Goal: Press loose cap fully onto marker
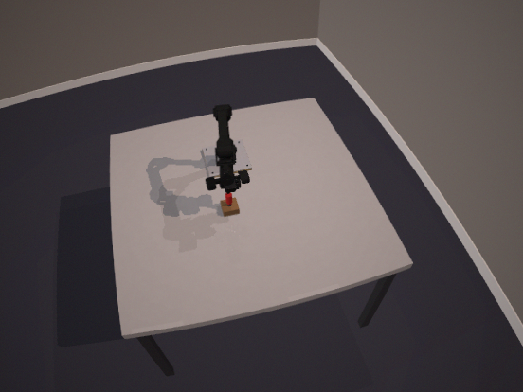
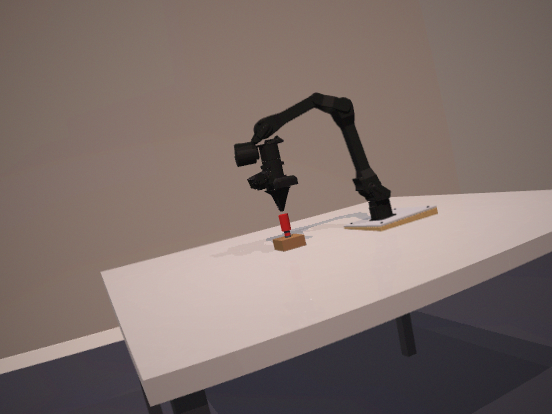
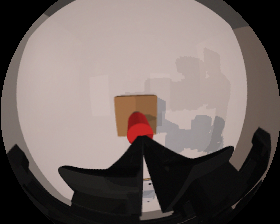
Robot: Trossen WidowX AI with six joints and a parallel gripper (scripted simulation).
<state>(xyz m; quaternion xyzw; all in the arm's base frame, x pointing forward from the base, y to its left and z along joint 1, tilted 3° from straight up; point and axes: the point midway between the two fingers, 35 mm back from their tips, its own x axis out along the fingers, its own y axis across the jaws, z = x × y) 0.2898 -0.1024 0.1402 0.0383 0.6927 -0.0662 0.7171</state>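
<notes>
Now: gripper tip 3 cm above the red cap. The rest, counted from my gripper tip: holder block 10 cm below.
</notes>
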